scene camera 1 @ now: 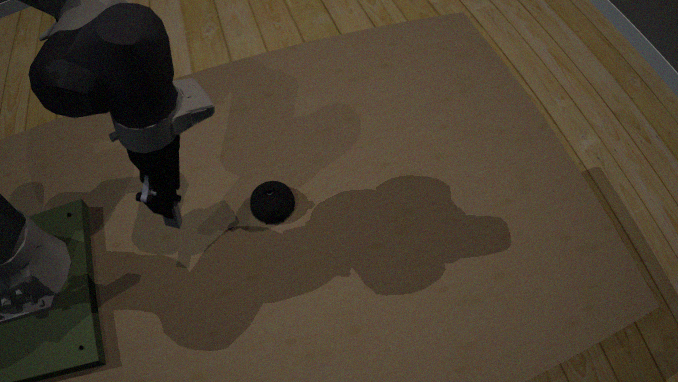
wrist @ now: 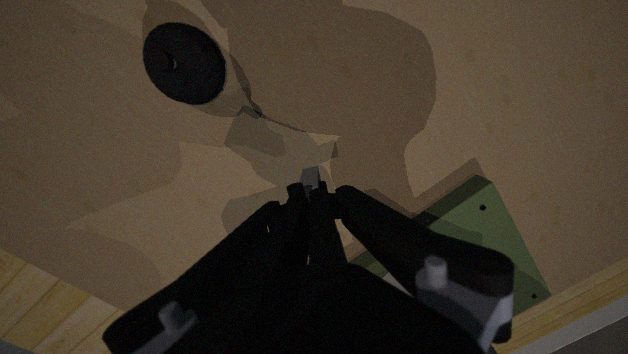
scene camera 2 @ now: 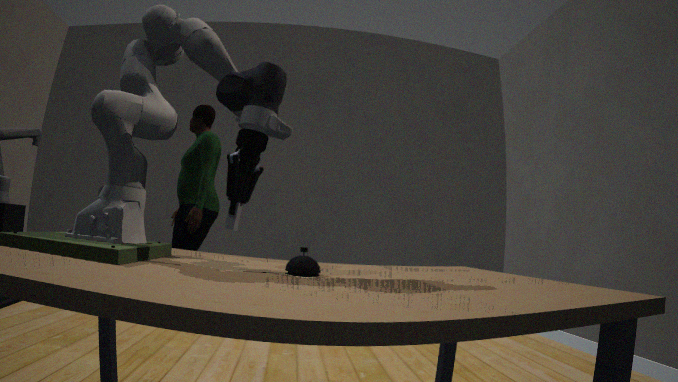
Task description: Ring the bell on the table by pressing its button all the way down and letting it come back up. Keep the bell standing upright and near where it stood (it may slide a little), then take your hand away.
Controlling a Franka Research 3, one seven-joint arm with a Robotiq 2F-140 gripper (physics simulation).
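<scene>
A black dome-shaped bell (scene camera 1: 272,203) (scene camera 2: 302,266) (wrist: 184,63) stands upright on the wooden table (scene camera 1: 500,150) (scene camera 2: 550,295). Its small button (scene camera 2: 304,249) sticks up from the top in the scene camera 2 view. My gripper (scene camera 1: 173,220) (scene camera 2: 233,222) (wrist: 313,179) is shut, with its fingertips together and nothing between them. It hangs above the table, higher than the bell and to the bell's left in both scene views, apart from it. In the wrist view the bell is at the upper left, beyond the fingertips.
The arm's base stands on a green board (scene camera 1: 87,290) (scene camera 2: 145,253) (wrist: 500,230) at the table's left in the scene views. A person in a green top (scene camera 2: 201,170) stands behind the table. Part of another arm (scene camera 2: 20,134) shows at the far left.
</scene>
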